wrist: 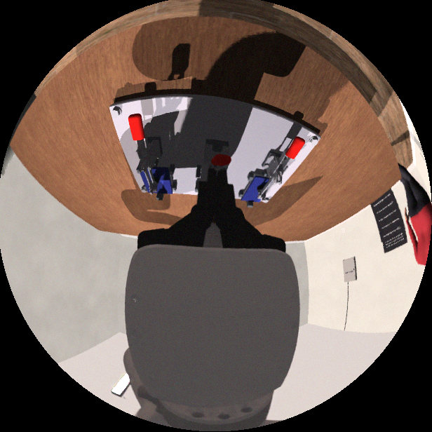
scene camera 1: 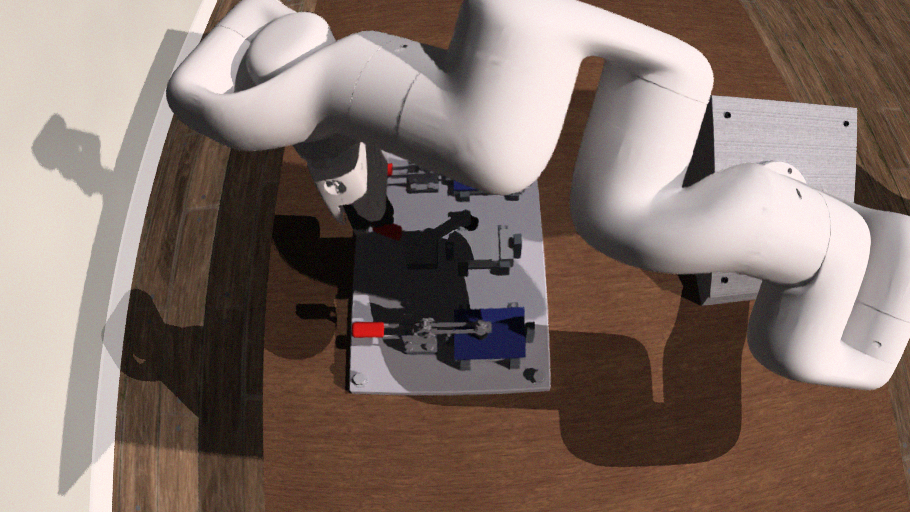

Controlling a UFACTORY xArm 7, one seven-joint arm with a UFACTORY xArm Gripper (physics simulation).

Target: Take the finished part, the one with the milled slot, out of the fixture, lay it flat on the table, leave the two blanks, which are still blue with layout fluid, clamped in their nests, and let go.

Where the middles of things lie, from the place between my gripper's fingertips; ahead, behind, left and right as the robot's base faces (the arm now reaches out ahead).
Right now the clamp arm [scene camera 1: 464,219] is 70 mm behind my hand and 40 mm below it. From my hand the other things lie so: fixture plate [scene camera 1: 384,290] (110 mm below, 70 mm behind); finished part [scene camera 1: 480,248] (110 mm behind, 90 mm below, 10 mm to the left).
